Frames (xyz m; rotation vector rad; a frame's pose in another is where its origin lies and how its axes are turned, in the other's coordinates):
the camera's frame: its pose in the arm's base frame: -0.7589 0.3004 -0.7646 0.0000 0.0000 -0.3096
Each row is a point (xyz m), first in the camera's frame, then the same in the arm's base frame.
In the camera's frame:
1: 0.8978 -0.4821 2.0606
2: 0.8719 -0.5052 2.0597
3: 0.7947 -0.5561 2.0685
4: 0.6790 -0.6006 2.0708
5: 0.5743 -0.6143 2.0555
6: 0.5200 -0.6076 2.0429
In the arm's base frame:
1: -0.0507 -0.4323 1.2960
2: -0.0824 -0.4464 1.2951
3: -0.1714 -0.4714 1.3039
4: -0.2952 -0.4785 1.3062
5: -0.3991 -0.4597 1.2909
6: -0.4487 -0.4367 1.2783

